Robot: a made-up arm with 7 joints. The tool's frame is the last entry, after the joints.
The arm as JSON. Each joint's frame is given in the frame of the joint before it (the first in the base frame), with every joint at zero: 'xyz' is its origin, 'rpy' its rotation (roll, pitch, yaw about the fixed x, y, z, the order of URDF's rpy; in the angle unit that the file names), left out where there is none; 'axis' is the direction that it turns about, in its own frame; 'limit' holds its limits. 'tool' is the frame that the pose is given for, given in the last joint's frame.
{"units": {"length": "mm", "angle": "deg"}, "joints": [
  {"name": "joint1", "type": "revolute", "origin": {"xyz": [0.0, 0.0, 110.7], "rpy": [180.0, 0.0, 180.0]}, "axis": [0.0, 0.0, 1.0], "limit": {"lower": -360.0, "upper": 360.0}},
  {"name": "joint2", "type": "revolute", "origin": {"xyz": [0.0, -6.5, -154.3], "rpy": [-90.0, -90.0, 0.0]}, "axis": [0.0, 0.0, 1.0], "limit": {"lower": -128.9, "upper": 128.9}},
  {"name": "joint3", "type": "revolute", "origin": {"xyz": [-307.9, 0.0, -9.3], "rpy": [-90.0, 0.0, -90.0]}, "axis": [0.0, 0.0, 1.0], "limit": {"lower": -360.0, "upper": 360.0}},
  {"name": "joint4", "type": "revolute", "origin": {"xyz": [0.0, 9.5, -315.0], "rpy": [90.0, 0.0, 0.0]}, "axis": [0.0, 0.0, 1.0], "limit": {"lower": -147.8, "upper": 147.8}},
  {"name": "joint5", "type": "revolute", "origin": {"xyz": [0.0, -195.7, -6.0], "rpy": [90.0, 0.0, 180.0]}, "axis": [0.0, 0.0, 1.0], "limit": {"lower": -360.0, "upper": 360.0}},
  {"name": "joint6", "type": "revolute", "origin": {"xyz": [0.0, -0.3, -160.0], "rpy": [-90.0, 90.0, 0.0]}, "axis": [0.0, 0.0, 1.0], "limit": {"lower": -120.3, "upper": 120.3}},
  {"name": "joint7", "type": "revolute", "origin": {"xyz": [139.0, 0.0, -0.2], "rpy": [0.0, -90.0, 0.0]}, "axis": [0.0, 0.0, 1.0], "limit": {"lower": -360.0, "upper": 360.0}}
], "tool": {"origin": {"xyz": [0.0, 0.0, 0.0], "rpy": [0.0, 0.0, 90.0]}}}
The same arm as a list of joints. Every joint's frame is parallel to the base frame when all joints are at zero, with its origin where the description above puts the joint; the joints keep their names.
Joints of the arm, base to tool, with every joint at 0 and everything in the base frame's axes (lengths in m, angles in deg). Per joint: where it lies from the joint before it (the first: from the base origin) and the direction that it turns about. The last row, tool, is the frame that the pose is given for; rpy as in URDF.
joint1: axis -z origin 0 0 0.1107
joint2: axis +y origin 0 -0.0065 0.1543
joint3: axis -z origin 0 -0.0093 0.3079
joint4: axis +y origin 0 -0.0095 0.315
joint5: axis -z origin 0 -0.006 0.1957
joint6: axis +y origin 0 -0.0003 0.16
joint7: axis -z origin 0 -0.0002 0.139
tool: origin 0 0 0 rpy 180 0 0
Joint limits (deg, base to tool): -360..360 -128.9..128.9 -360..360 -147.8..147.8 -360..360 -120.3..120.3 -360..360

